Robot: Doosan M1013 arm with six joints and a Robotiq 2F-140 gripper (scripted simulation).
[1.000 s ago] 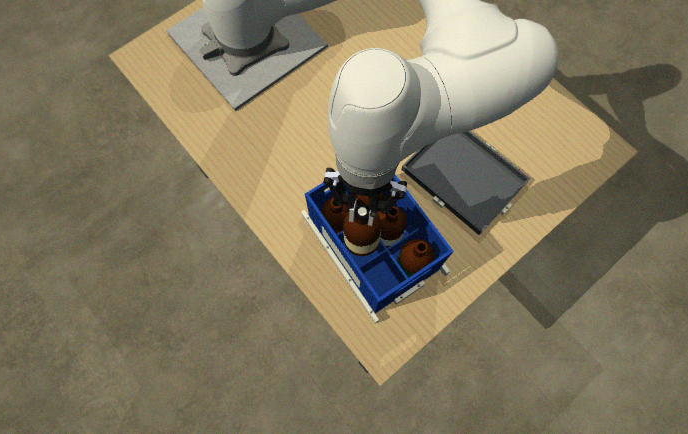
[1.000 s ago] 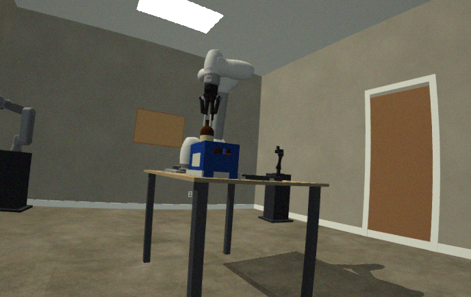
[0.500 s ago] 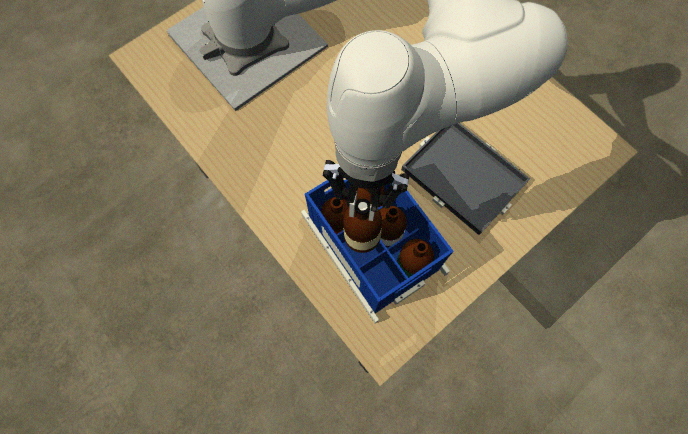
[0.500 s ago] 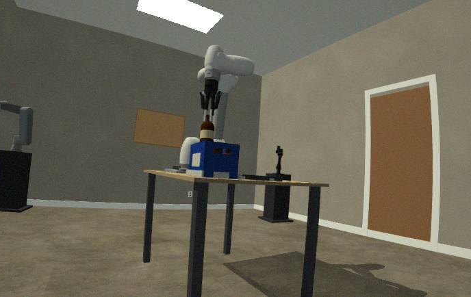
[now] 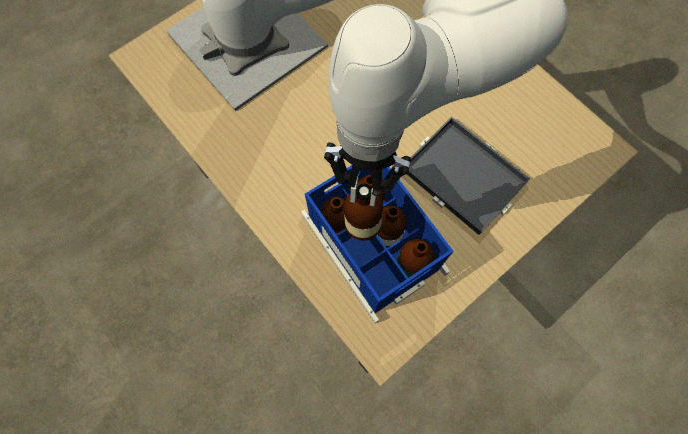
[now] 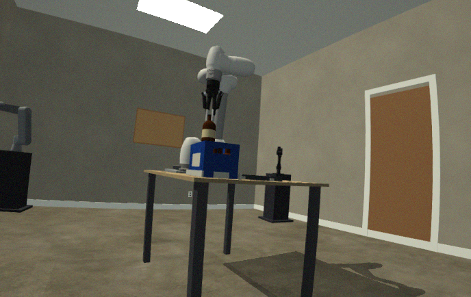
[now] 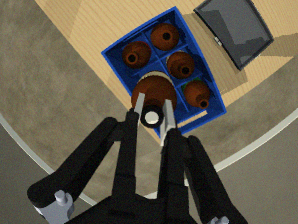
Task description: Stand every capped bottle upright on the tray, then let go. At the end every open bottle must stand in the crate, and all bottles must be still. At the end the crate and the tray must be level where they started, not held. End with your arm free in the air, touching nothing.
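My hand is 80 mm above the capped bottle and 10 mm short of it. Round my hand: blue crate 260 mm below, 30 mm to the left, 20 mm ahead; dark grey tray 330 mm below, 320 mm to the left; uncapped bottle 250 mm below, 70 mm to the left, 20 mm ahead.
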